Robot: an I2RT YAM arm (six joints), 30 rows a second.
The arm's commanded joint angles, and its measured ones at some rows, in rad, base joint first. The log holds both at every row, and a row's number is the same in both.
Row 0, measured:
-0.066, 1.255, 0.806, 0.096, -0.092, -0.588
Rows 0 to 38, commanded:
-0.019, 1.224, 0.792, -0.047, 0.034, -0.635
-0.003, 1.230, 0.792, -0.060, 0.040, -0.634
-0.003, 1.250, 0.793, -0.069, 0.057, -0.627
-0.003, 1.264, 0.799, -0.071, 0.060, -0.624
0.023, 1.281, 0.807, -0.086, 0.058, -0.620
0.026, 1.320, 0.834, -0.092, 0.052, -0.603
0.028, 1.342, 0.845, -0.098, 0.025, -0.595
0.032, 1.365, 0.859, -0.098, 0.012, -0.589
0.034, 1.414, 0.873, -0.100, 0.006, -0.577
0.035, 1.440, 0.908, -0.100, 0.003, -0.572
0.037, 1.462, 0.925, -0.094, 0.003, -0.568
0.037, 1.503, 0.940, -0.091, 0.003, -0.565
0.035, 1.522, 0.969, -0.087, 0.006, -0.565
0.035, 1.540, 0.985, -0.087, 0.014, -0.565
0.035, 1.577, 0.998, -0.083, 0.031, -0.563
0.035, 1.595, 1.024, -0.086, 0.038, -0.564
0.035, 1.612, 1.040, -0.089, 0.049, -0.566
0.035, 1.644, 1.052, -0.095, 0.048, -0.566
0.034, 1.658, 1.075, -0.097, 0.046, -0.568
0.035, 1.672, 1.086, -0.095, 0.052, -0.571
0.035, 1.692, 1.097, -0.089, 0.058, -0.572
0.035, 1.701, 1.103, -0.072, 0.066, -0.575
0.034, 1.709, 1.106, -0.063, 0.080, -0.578
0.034, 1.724, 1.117, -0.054, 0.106, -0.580
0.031, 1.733, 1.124, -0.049, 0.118, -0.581
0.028, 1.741, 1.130, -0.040, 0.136, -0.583
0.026, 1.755, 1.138, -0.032, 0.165, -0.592
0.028, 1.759, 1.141, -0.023, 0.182, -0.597
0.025, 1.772, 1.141, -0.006, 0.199, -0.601
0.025, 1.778, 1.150, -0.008, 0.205, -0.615
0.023, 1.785, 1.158, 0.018, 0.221, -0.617
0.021, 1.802, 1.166, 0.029, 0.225, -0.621
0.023, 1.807, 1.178, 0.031, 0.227, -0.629
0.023, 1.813, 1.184, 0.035, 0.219, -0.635
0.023, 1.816, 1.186, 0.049, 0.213, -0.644
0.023, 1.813, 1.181, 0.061, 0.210, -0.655
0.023, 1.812, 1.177, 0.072, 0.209, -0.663
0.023, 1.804, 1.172, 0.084, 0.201, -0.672
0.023, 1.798, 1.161, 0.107, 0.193, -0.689
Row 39, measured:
0.027, 1.816, 1.139, -0.001, 0.186, -0.633
